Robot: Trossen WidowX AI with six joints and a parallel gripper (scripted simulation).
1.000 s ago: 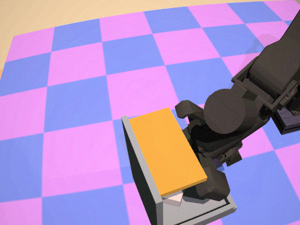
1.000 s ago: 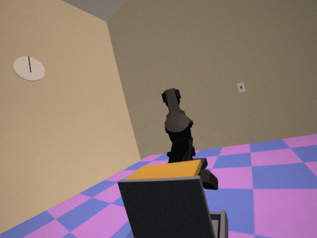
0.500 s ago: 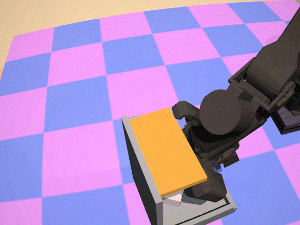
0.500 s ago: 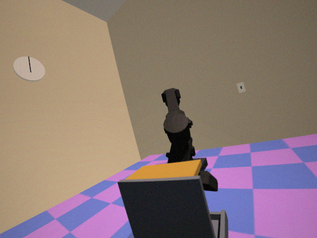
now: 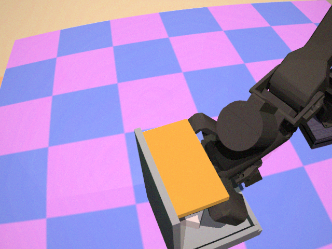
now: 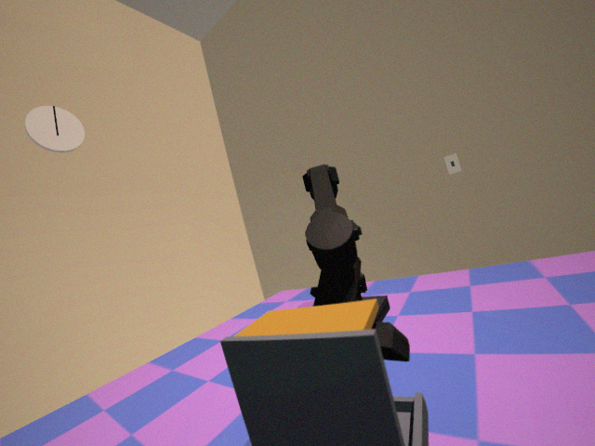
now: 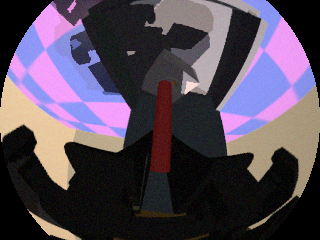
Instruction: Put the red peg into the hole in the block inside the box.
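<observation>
Right now the dark back wall is 4 cm ahead of my gripper tip, 3 cm to the left of it and 1 cm above it. Also, from my gripper tip: red peg 3 cm behind; then orange roof 2 cm to the left, 11 cm above.
</observation>
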